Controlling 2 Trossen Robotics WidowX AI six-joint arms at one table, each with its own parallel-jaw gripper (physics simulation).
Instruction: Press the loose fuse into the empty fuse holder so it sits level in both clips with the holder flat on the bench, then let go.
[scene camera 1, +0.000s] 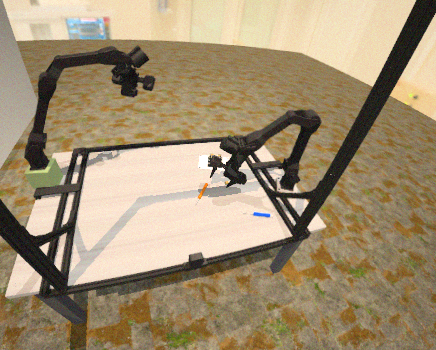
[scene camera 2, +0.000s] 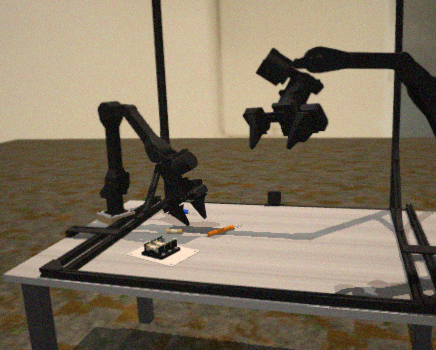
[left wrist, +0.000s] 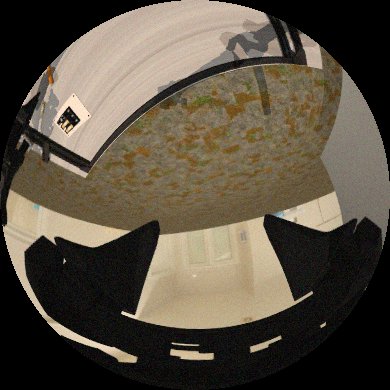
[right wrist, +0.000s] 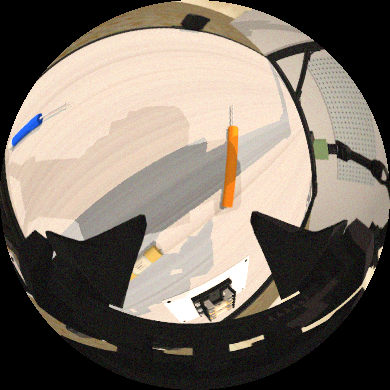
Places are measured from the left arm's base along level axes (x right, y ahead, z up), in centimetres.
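Pixels of known places: left gripper, between the fingertips: (scene camera 1: 139, 86) (scene camera 2: 268, 148) (left wrist: 213, 223); right gripper, between the fingertips: (scene camera 1: 218, 182) (scene camera 2: 197, 222) (right wrist: 198, 218); left arm's base, origin of its link: (scene camera 1: 40, 165) (right wrist: 327, 148); right arm's base, origin of its link: (scene camera 1: 286, 185) (scene camera 2: 115, 211).
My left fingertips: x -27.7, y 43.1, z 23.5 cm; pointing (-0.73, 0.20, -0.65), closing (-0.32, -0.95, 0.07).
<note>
For each thing: its top centre in the pictures, then the offset to it from my left fingertips. "spot": a spot on its surface instead.
- loose fuse, centre of its top: (right wrist: 141, 267) (scene camera 2: 174, 229) dx +34.0, dy +42.0, dz -32.9 cm
- black fuse holder, centre of its top: (right wrist: 224, 306) (scene camera 2: 162, 241) (left wrist: 64, 122) (scene camera 1: 214, 157) dx +17.9, dy +37.4, dz -30.8 cm
- white plate, a spot on its surface: (right wrist: 240, 272) (scene camera 2: 186, 253) spot: dx +18.9, dy +30.5, dz -34.2 cm
- orange-handled tool, centre of its top: (right wrist: 235, 148) (scene camera 2: 225, 227) (scene camera 1: 201, 192) dx +40.6, dy +26.7, dz -33.0 cm
- blue-handled tool, centre of its top: (scene camera 2: 183, 209) (scene camera 1: 258, 213) dx +55.2, dy +49.2, dz -32.9 cm
- small black block, a spot on its surface: (scene camera 1: 196, 259) spot: dx +74.4, dy +19.3, dz -29.1 cm
The loose fuse (scene camera 2: 174, 231) (right wrist: 145, 263), cream with yellow end caps, lies on its side on the bench, partly hidden by a right finger in the right wrist view. The black fuse holder (scene camera 1: 215, 159) (scene camera 2: 160, 248) (left wrist: 68, 119) (right wrist: 217, 300) stands on a white plate (scene camera 2: 190, 255) (right wrist: 240, 272), with cream fuses in part of it. My right gripper (scene camera 1: 220, 180) (scene camera 2: 195, 221) (right wrist: 198, 218) is open and empty, pointing down low above the bench near the loose fuse. My left gripper (scene camera 1: 139, 90) (scene camera 2: 271, 147) (left wrist: 213, 223) is open and empty, high above the bench and far from the holder.
An orange-handled tool (scene camera 1: 202, 191) (scene camera 2: 221, 231) (right wrist: 230, 167) lies near the loose fuse. A blue-handled tool (scene camera 1: 261, 214) (scene camera 2: 185, 211) (right wrist: 27, 130) lies farther off. A black frame (scene camera 1: 150, 145) edges the bench, with a small black block (scene camera 1: 196, 259) (scene camera 2: 274, 198) on one side.
</note>
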